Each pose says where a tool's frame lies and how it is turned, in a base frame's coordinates. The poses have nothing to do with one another.
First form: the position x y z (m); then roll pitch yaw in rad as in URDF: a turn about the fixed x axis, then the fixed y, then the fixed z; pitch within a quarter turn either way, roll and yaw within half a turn.
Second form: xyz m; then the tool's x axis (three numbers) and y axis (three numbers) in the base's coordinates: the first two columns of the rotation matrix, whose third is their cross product. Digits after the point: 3 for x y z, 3 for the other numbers.
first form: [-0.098 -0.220 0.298 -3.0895 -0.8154 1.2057]
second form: [-0.098 -0.220 0.298 0.245 0.640 0.728 0.946 -0.321 -0.036]
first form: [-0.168 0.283 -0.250 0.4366 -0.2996 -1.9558]
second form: [-0.168 0.283 -0.250 -0.359 -0.886 0.295 0.887 -0.225 0.404]
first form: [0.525 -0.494 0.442 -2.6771 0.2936 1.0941]
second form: [0.525 -0.494 0.442 0.439 0.850 -0.289 0.735 -0.525 -0.429]
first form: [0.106 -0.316 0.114 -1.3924 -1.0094 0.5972]
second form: [0.106 -0.316 0.114 0.440 0.299 0.847 0.589 0.615 -0.524]
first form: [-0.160 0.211 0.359 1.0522 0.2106 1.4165]
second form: [-0.160 0.211 0.359 0.150 0.966 -0.209 -0.462 0.256 0.849]
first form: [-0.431 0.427 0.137 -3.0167 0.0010 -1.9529]
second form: [-0.431 0.427 0.137 -0.373 -0.928 -0.001 -0.921 0.370 -0.125]
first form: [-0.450 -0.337 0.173 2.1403 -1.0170 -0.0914]
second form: [-0.450 -0.337 0.173 0.524 -0.048 0.851 -0.763 -0.472 0.443]
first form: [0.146 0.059 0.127 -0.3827 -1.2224 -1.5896]
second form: [0.146 0.059 0.127 -0.006 -0.341 0.940 0.921 -0.368 -0.127]
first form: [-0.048 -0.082 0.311 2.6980 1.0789 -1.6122]
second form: [-0.048 -0.082 0.311 -0.020 -0.472 -0.881 -0.918 -0.341 0.203]
